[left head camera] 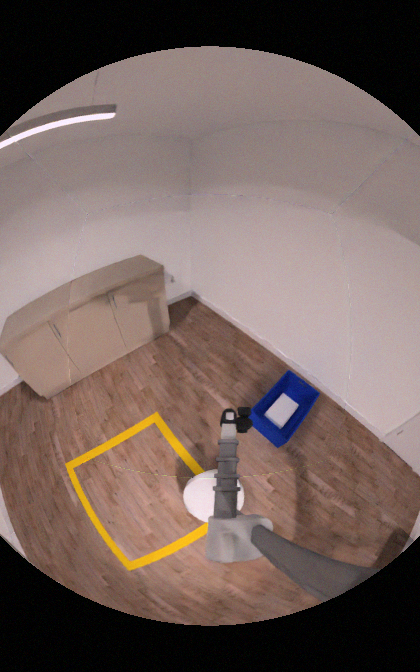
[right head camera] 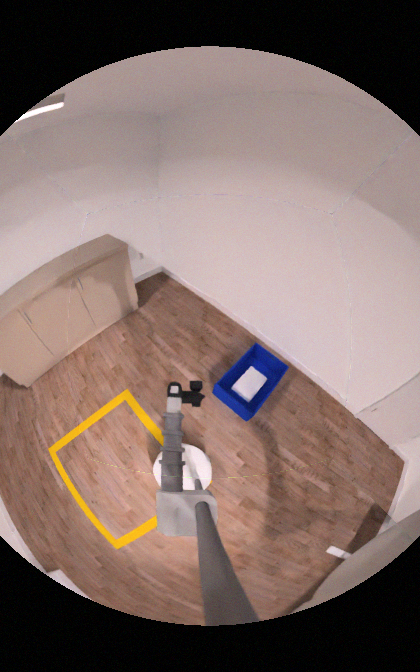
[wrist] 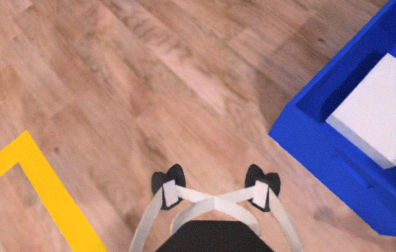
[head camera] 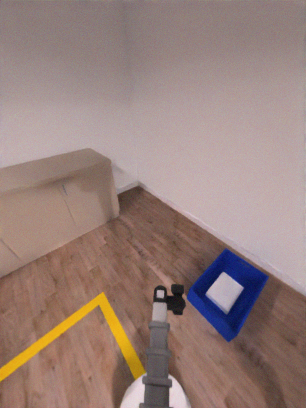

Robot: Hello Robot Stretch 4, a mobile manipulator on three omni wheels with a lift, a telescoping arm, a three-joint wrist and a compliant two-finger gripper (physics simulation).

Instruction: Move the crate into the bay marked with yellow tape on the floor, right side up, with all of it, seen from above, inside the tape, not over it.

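Where they show: gripper, fingertip midpoint: (wrist: 214,179); robot's base at its link origin: (right head camera: 183,469).
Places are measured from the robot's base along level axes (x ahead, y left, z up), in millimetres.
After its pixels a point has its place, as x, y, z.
The blue crate (head camera: 212,313) {531, -407, 137} (left head camera: 266,429) (right head camera: 232,402) {535, -390, 128} (wrist: 320,152) {589, -335, 122} stands upright on the floor near the wall, with a white block (head camera: 225,292) {732, -589, 43} (left head camera: 282,410) (right head camera: 249,383) {738, -585, 43} (wrist: 370,110) {734, -528, 43} lying inside it. The crate is outside the yellow tape (head camera: 121,340) {350, 289, -27} (left head camera: 112,441) (right head camera: 90,421) {307, 867, -27} (wrist: 54,195) {476, 401, -27}, to its right. My gripper (wrist: 214,179) {476, -85, 455} is open and empty, pointing down above the floor between the tape corner and the crate. In the head views its fingers are hidden under the wrist. My base and arm hide part of the tape's right side.
A beige cabinet (head camera: 45,215) {1148, 1196, 510} (left head camera: 90,325) (right head camera: 62,315) {1116, 1226, 494} stands against the wall at the back left. A long wall (head camera: 225,150) {1589, -568, 1039} (left head camera: 280,280) (right head camera: 250,250) {1614, -543, 881} runs close behind the crate. My white round base (left head camera: 197,495) (right head camera: 162,472) overlaps the tape's right side in the left head view.
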